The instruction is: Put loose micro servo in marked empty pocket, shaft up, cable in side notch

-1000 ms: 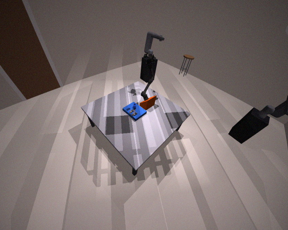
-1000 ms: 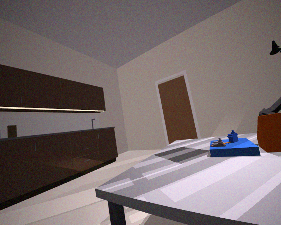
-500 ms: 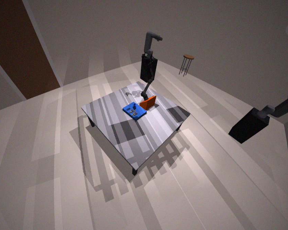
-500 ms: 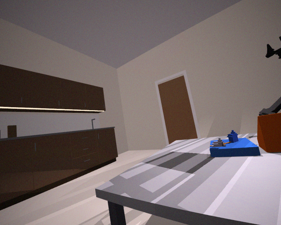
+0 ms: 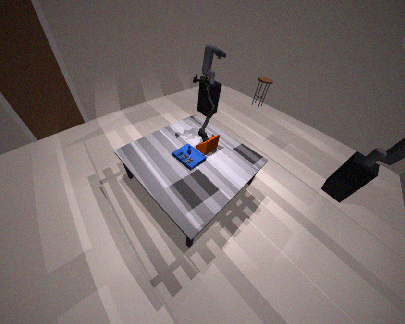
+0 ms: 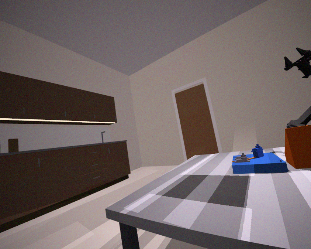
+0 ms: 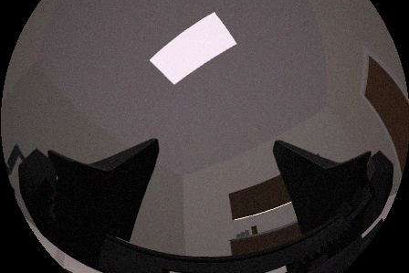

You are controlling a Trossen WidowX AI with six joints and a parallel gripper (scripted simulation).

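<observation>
Right now the blue deck is 34 cm ahead of my gripper tip, 35 cm to the left of it and 71 cm below it.
</observation>
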